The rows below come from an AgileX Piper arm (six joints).
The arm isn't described. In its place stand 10 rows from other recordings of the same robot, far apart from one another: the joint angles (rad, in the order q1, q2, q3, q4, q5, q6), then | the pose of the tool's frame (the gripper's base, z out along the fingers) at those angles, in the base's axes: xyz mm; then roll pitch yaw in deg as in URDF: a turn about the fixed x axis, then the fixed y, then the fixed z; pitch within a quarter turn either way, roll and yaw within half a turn.
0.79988 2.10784 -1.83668 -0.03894 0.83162 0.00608 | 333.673, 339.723, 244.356, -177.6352, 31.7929, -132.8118
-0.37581 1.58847 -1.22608 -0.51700 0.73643 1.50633 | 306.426, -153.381, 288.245, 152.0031, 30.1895, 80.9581
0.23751 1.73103 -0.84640 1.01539 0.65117 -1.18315 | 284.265, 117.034, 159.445, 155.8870, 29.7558, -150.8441
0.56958 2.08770 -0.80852 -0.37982 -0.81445 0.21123 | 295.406, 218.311, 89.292, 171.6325, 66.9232, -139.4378
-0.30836 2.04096 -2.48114 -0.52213 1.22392 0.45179 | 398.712, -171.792, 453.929, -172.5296, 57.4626, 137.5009
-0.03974 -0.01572 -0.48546 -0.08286 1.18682 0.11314 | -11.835, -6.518, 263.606, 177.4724, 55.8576, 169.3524
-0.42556 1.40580 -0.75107 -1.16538 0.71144 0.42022 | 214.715, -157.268, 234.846, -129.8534, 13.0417, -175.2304
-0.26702 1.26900 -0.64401 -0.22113 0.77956 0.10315 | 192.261, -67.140, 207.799, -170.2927, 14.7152, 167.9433
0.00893 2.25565 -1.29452 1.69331 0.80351 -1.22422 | 432.425, 68.875, 95.812, 121.1685, 23.1502, 158.2068
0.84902 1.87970 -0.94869 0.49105 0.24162 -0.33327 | 223.611, 269.581, 128.772, 168.9868, 28.1210, -140.7637
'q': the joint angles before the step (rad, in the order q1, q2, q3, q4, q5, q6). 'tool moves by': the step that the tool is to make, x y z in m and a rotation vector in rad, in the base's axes. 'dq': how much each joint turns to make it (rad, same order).
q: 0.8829 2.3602 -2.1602 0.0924 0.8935 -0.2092
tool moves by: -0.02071 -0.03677 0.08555 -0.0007 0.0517 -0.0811
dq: -0.0148 -0.1885 0.0000 -0.0135 0.2159 0.1000
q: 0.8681 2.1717 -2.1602 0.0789 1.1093 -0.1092
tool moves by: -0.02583 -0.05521 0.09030 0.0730 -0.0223 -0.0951
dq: -0.0361 -0.2206 0.0148 -0.0103 0.1311 0.0796
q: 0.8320 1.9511 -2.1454 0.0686 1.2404 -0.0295
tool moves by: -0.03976 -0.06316 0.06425 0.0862 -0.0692 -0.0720
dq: -0.0326 -0.2557 0.1221 -0.0190 0.0211 0.0436
